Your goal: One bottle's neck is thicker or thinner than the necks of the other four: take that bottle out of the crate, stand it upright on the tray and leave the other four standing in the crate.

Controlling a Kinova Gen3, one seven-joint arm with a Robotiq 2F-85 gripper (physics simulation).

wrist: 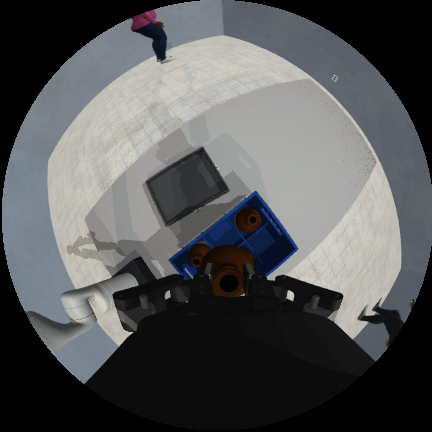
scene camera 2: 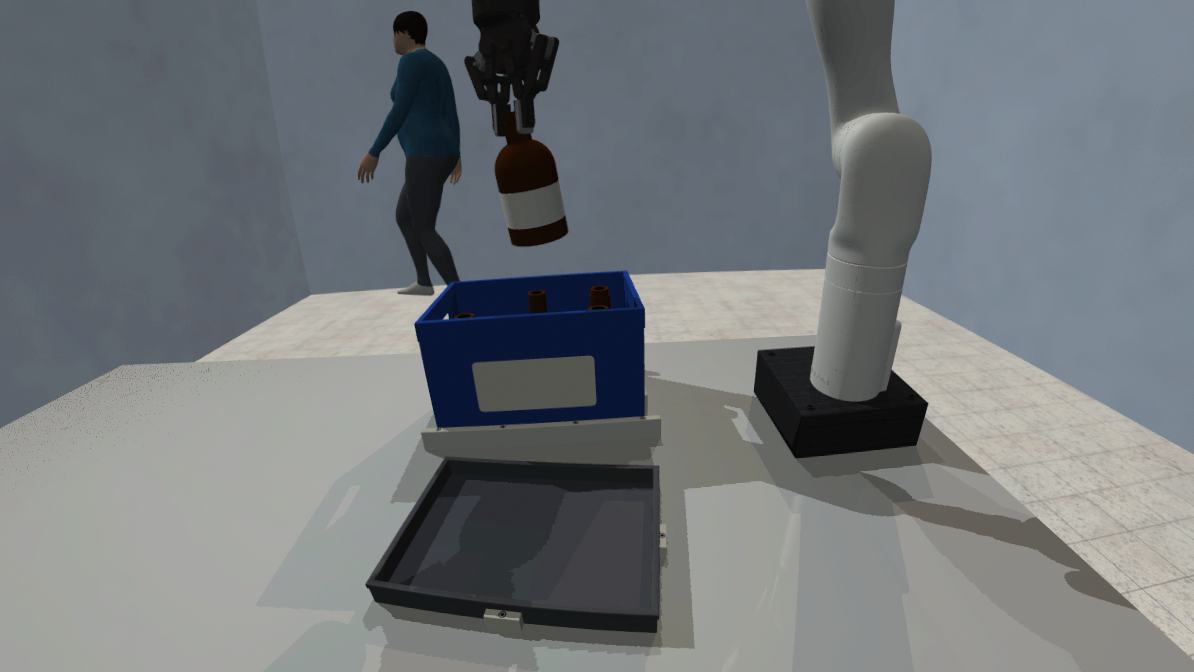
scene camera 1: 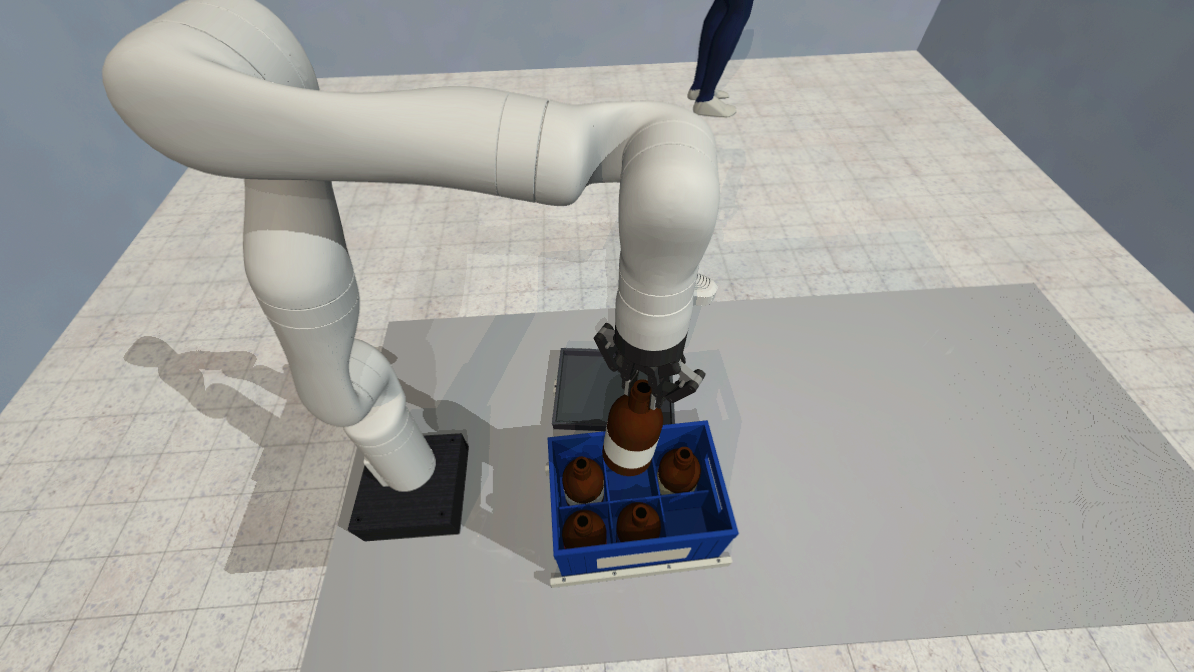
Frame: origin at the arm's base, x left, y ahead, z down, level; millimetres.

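Seen in the pictures: gripper, fingertip midpoint: (wrist: 227, 271) (scene camera 2: 514, 135) (scene camera 1: 643, 397); arm's base at its link origin: (wrist: 128, 283) (scene camera 2: 844, 382) (scene camera 1: 410, 467).
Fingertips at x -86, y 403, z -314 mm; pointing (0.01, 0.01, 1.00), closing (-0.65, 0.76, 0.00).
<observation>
Offsets run from my fingertips to a thing's top centre. "*": to the spot under its first point.
My gripper (scene camera 1: 643, 390) (scene camera 2: 513, 121) (wrist: 227, 271) is shut on the neck of a brown bottle with a white label {dx -11, dy -10, dz -29 mm} (scene camera 1: 628, 454) (scene camera 2: 533, 206) (wrist: 228, 256). The bottle hangs well above the blue crate {dx -37, dy -4, dz +204 mm} (scene camera 1: 639, 552) (scene camera 2: 534, 338) (wrist: 287, 253), slightly tilted, touching neither crate nor tray. Four other brown bottles stand in the crate in scene camera 1: back left (scene camera 1: 583, 480), back right (scene camera 1: 679, 471), front left (scene camera 1: 584, 530) and front middle (scene camera 1: 639, 524). The back middle and front right compartments hold no bottle. The dark tray {dx +230, dy +4, dz +354 mm} (scene camera 1: 576, 350) (scene camera 2: 518, 617) (wrist: 157, 205) lies beside the crate and has nothing in it.
A pale strip (scene camera 1: 641, 572) (scene camera 2: 543, 438) runs along the crate's foot. The robot's black base (scene camera 1: 405, 509) (scene camera 2: 860, 429) stands beside the crate. Small pale blocks {* dx +330, dy +20, dz +365 mm} (scene camera 2: 503, 617) sit at the tray's edges. A person (scene camera 2: 426, 108) stands beyond the grey surface.
</observation>
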